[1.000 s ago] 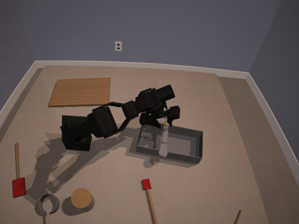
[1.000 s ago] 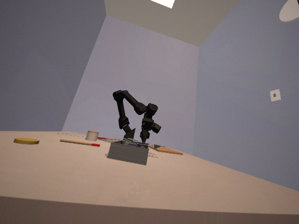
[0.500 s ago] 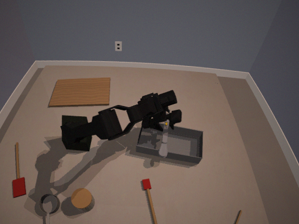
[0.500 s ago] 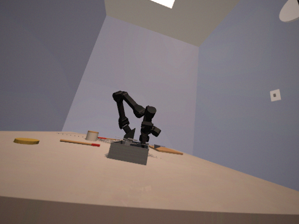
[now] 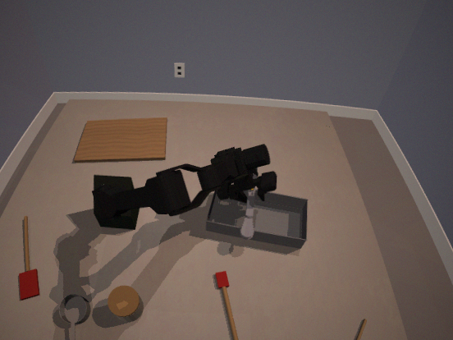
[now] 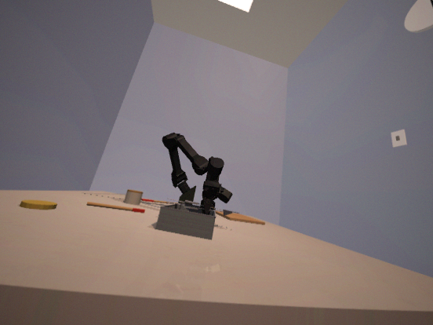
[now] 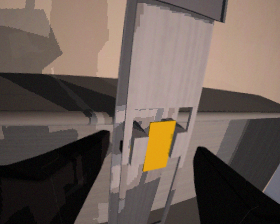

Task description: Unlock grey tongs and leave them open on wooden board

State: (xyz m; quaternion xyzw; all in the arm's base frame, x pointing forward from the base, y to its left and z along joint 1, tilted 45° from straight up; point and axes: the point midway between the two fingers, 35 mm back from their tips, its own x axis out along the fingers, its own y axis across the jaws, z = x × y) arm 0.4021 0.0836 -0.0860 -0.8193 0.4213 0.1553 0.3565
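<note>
The grey roasting tin is 10 mm ahead of my gripper tip and 50 mm to the right of it. Round my gripper tip: wooden board 540 mm behind, 240 mm to the left, 30 mm below; yellow lock piece 20 mm behind, 30 mm to the left, 30 mm above.
</note>
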